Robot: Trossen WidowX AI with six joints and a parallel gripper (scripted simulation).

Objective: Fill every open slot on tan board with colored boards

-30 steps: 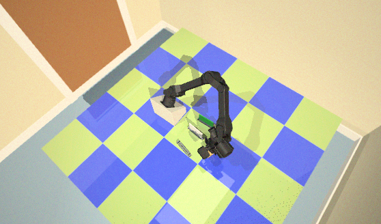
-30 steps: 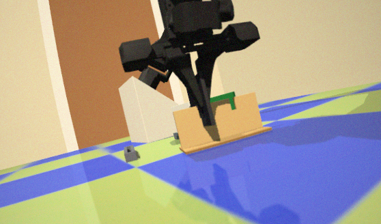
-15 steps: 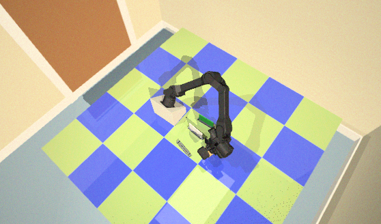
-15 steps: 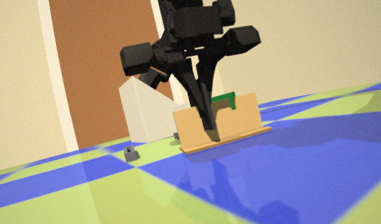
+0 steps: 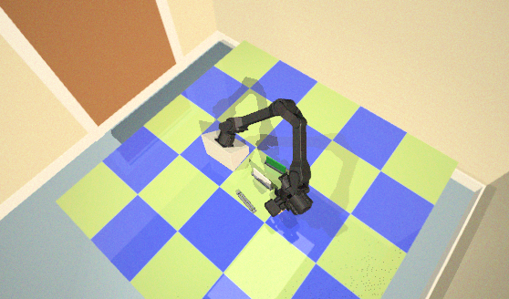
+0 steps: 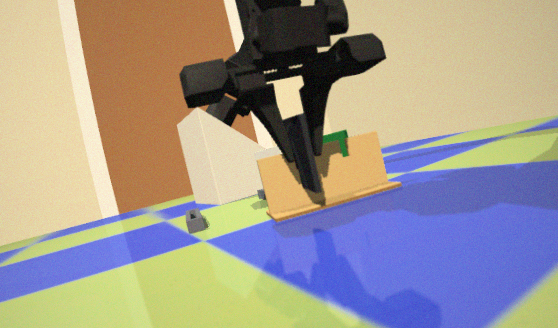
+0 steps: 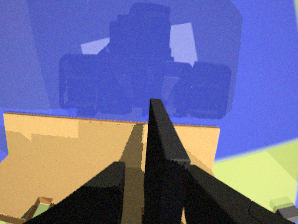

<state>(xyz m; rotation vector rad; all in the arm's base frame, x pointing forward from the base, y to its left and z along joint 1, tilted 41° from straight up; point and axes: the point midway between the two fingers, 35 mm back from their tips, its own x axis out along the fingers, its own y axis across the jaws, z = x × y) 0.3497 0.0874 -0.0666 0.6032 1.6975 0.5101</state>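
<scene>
The thin black board is 3 cm behind my gripper tip. Round my gripper tip: tan board (2 cm behind, 3 cm to the left, 2 cm below); green board (17 cm behind, 10 cm to the left, 2 cm below).
</scene>
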